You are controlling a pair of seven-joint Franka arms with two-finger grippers.
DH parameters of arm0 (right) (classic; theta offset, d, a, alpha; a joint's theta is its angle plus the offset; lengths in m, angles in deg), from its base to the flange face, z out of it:
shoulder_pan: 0 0.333 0 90
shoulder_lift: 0 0 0 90
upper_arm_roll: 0 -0.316 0.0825 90
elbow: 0 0 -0.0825 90
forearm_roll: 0 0.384 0 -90
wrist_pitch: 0 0 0.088 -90
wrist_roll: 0 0.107 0 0
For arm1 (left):
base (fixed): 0 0 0 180
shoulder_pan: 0 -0.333 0 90
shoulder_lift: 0 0 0 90
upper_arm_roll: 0 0.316 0.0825 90
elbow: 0 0 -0.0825 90
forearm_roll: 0 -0.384 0 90
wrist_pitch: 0 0 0.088 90
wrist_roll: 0 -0.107 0 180
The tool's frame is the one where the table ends.
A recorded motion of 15 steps. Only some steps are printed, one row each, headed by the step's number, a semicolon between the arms.
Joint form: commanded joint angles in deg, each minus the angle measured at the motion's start. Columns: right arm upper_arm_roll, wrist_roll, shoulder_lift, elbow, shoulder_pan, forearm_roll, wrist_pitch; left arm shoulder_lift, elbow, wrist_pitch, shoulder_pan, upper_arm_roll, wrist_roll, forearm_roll.
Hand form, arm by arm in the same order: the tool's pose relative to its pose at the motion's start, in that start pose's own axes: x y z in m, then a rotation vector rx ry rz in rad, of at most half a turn. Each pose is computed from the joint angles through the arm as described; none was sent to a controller.
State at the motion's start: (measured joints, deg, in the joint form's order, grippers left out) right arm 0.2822 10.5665 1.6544 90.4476 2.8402 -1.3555 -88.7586; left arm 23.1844 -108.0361 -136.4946 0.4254 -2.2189 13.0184 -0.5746
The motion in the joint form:
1: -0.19 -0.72 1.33 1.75 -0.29 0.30 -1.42; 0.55 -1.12 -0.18 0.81 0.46 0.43 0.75
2: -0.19 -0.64 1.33 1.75 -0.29 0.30 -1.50; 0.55 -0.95 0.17 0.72 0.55 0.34 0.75
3: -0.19 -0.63 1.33 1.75 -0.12 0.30 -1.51; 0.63 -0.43 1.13 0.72 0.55 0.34 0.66
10: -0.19 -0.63 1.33 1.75 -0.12 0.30 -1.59; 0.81 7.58 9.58 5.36 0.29 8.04 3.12
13: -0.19 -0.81 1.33 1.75 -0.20 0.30 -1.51; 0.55 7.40 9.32 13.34 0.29 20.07 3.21
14: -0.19 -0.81 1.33 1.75 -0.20 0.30 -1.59; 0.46 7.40 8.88 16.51 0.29 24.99 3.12
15: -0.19 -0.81 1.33 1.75 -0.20 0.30 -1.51; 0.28 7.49 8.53 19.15 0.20 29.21 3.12
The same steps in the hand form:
1: -0.0048 0.0012 -0.0003 0.0082 0.0162 -0.0110; -0.0079 0.0026 0.0139 -0.0005 -0.0270 -0.0101
2: -0.0046 0.0012 -0.0005 0.0084 0.0176 -0.0096; -0.0072 0.0008 0.0132 0.0010 -0.0299 -0.0115
3: -0.0049 -0.0004 -0.0005 0.0085 0.0178 -0.0124; -0.0061 0.0010 0.0118 0.0040 -0.0385 -0.0103
10: -0.0047 -0.0004 -0.0006 0.0087 0.0192 -0.0124; 0.0056 0.0625 -0.0322 -0.0292 -0.0629 -0.0863
13: -0.0047 0.0004 -0.0005 0.0084 0.0178 -0.0142; -0.0287 0.1477 -0.0348 -0.0332 -0.0682 -0.1583
14: -0.0046 0.0003 -0.0006 0.0087 0.0192 -0.0142; -0.0446 0.1804 -0.0370 -0.0370 -0.0640 -0.1882
15: -0.0047 0.0004 -0.0005 0.0084 0.0178 -0.0142; -0.0593 0.2080 -0.0409 -0.0440 -0.0597 -0.2146

